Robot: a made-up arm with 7 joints. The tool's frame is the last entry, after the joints.
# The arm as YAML. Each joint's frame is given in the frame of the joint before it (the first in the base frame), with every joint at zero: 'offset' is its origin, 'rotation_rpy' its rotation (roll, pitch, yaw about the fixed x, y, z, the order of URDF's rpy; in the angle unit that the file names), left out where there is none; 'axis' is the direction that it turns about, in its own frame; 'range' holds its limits. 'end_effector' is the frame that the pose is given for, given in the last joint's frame.
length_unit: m
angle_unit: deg
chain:
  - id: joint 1
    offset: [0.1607, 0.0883, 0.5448]
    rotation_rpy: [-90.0, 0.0, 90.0]
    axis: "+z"
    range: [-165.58, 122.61]
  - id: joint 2
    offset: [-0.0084, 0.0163, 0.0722]
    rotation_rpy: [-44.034, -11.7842, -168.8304]
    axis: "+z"
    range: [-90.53, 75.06]
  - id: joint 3
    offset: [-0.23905, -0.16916, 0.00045]
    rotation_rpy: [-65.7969, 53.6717, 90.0]
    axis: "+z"
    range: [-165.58, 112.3]
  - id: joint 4
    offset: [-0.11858, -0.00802, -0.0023]
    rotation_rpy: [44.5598, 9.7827, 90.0]
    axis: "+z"
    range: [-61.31, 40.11]
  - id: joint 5
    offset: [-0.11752, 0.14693, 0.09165]
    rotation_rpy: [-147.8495, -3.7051, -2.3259]
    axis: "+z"
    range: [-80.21, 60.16]
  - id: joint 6
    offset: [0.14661, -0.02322, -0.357]
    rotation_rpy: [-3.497, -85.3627, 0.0]
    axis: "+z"
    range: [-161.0, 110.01]
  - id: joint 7
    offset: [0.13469, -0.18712, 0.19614]
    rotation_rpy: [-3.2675, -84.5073, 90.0]
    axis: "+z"
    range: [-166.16, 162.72]
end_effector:
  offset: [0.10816, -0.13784, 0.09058]
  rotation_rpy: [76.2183, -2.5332, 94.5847]
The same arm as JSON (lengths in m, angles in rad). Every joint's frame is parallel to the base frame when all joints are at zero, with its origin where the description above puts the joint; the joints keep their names.
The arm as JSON. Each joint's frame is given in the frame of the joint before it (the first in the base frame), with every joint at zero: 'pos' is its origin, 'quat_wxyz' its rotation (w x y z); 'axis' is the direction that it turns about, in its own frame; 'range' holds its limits. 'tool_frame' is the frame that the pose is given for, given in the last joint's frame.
{"length_unit": "m", "angle_unit": "rad", "joints": [{"joint": "joint 1", "pos": [0.1607, 0.0883, 0.5448], "quat_wxyz": [1.0, 0.0, 0.0, 0.0], "axis": "-x", "range": [-2.8899, 2.1399]}, {"joint": "joint 2", "pos": [-0.0722, -0.0084, -0.0163], "quat_wxyz": [1.0, 0.0, 0.0, 0.0], "axis": [-0.703775, 0.27869, 0.653477], "range": [-1.58, 1.31]}, {"joint": "joint 3", "pos": [-0.0666, 0.2297, -0.169], "quat_wxyz": [1.0, 0.0, 0.0, 0.0], "axis": [0.240109, 0.943637, 0.227809], "range": [-2.8899, 1.96]}, {"joint": "joint 4", "pos": [-0.1153, 0.0225, 0.0182], "quat_wxyz": [1.0, 0.0, 0.0, 0.0], "axis": [0.844883, 0.53449, -0.0222], "range": [-1.0701, 0.7001]}, {"joint": "joint 5", "pos": [0.0086, 0.1633, 0.1306], "quat_wxyz": [1.0, 0.0, 0.0, 0.0], "axis": "-x", "range": [-1.3999, 1.05]}, {"joint": "joint 6", "pos": [0.357, 0.0348, -0.1443], "quat_wxyz": [1.0, 0.0, 0.0, 0.0], "axis": [-0.080698, -0.139896, 0.986872], "range": [-2.81, 1.92]}, {"joint": "joint 7", "pos": [-0.151, 0.1587, 0.2089], "quat_wxyz": [1.0, 0.0, 0.0, 0.0], "axis": [0.044198, 0.970261, 0.237991], "range": [-2.9, 2.84]}], "tool_frame": {"pos": [-0.1419, 0.0711, 0.1171], "quat_wxyz": [1.0, 0.0, 0.000001, 0.0]}}
